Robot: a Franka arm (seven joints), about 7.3 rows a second.
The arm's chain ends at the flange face. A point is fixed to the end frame.
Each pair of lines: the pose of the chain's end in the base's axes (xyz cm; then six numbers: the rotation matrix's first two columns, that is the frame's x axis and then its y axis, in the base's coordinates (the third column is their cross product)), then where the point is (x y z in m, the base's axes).
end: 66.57 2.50 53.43 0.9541 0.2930 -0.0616 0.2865 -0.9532 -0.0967
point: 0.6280 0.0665 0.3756
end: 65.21 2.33 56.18 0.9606 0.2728 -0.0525 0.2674 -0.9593 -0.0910
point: 0.6170 0.0651 0.4026
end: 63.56 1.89 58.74 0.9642 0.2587 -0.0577 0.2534 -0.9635 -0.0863
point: 0.6005 0.0602 0.4281
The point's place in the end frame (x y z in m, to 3 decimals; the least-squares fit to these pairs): -0.014 -0.035 0.164
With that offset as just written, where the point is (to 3 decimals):
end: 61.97 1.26 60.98 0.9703 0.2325 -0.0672 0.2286 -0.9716 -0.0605
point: 0.585 0.050 0.450
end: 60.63 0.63 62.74 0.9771 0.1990 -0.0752 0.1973 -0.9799 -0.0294
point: 0.573 0.040 0.466
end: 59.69 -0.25 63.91 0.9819 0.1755 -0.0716 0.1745 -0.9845 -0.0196
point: 0.565 0.031 0.477
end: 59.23 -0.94 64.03 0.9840 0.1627 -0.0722 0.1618 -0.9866 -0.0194
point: 0.561 0.024 0.478
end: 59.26 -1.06 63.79 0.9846 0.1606 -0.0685 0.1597 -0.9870 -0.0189
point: 0.562 0.023 0.476
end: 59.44 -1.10 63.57 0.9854 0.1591 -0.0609 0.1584 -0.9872 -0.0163
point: 0.565 0.022 0.473
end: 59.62 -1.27 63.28 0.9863 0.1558 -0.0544 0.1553 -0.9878 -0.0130
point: 0.568 0.020 0.470
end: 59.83 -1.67 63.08 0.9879 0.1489 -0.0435 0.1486 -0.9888 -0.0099
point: 0.572 0.016 0.468
